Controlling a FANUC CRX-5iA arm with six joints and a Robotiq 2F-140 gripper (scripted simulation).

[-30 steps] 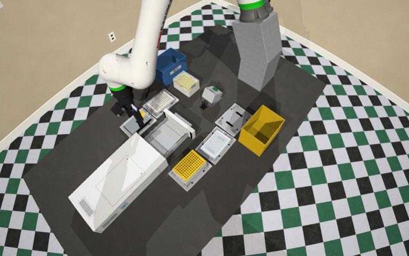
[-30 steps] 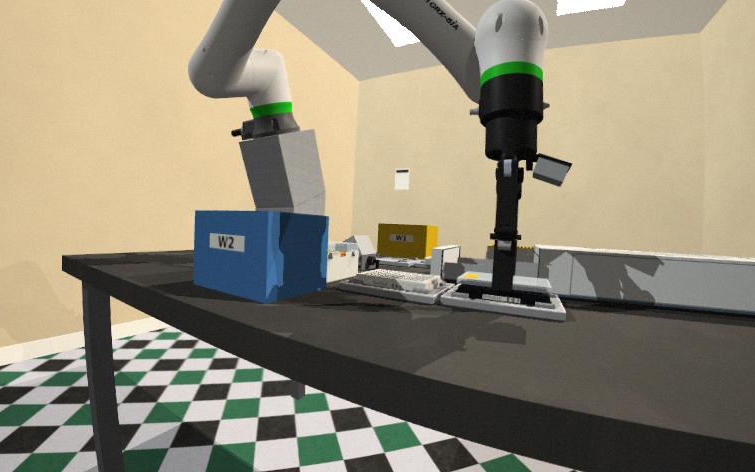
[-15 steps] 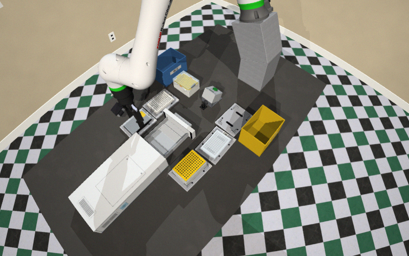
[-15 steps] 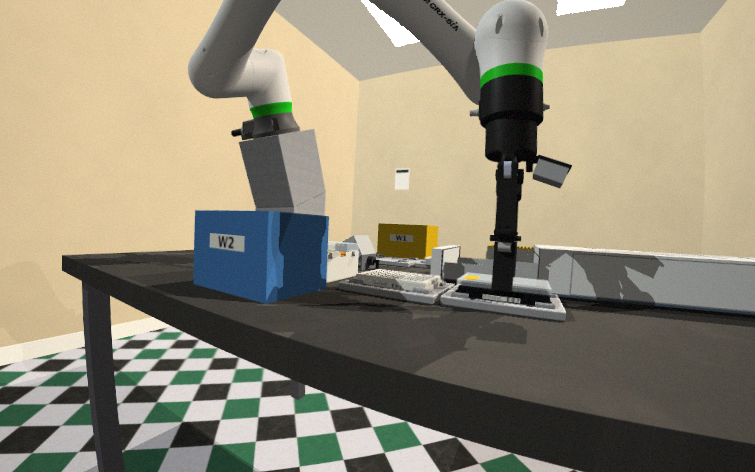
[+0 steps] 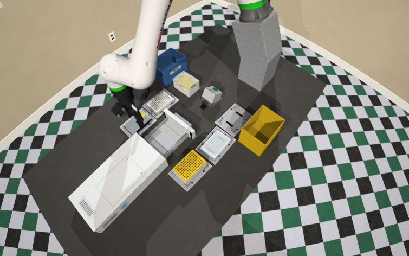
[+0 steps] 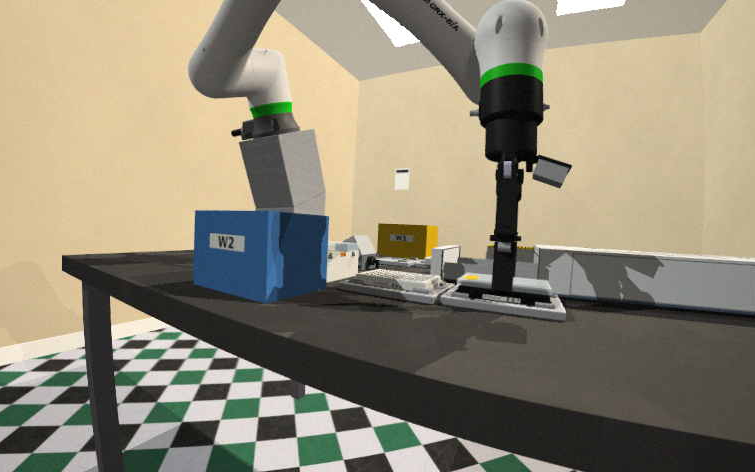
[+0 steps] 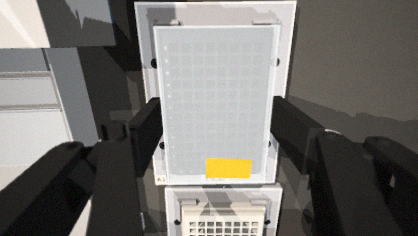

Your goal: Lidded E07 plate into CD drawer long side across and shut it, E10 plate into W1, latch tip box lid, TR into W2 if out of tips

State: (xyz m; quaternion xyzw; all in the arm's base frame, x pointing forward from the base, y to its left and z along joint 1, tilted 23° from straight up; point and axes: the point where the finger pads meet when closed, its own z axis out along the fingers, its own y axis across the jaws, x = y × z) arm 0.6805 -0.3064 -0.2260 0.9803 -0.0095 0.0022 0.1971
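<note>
Right now my hand is 3 cm above the black assay plate. Round my hand: lid: 2 cm below; white plate: 17 cm behind, 3 cm below; nest N2: 5 cm below.
</note>
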